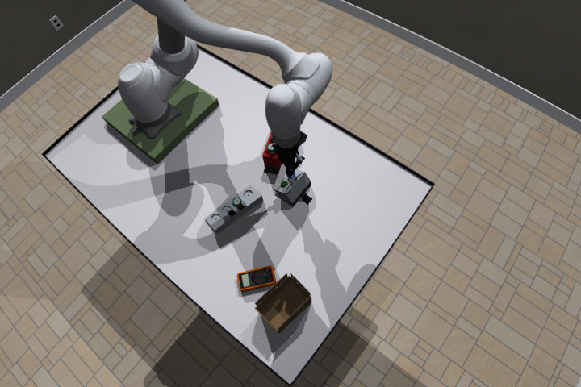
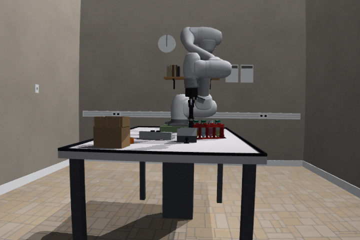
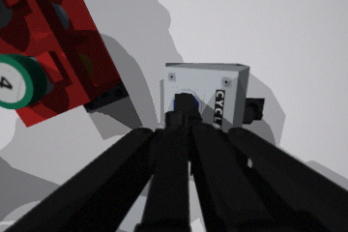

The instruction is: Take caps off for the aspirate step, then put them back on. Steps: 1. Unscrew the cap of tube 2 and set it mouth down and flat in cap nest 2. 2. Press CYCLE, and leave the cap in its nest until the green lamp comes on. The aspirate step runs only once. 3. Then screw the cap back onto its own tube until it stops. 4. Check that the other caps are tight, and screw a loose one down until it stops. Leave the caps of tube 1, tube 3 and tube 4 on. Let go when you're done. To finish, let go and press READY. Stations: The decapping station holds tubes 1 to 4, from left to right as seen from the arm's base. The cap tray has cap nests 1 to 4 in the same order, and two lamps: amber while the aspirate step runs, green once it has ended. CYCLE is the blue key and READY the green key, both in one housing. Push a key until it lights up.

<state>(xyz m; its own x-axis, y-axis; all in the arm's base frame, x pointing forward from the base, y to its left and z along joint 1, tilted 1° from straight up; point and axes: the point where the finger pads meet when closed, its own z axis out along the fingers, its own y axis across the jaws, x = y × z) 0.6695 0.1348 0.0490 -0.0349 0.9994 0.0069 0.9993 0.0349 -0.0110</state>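
Right now my hand is 4 cm above the blue key. Also, from my hand: orange multimeter (37 cm to the right, 15 cm ahead, 9 cm below); then grey key housing (5 cm below, 2 cm to the right, 2 cm ahead); then green key (4 cm to the right, 4 cm below).
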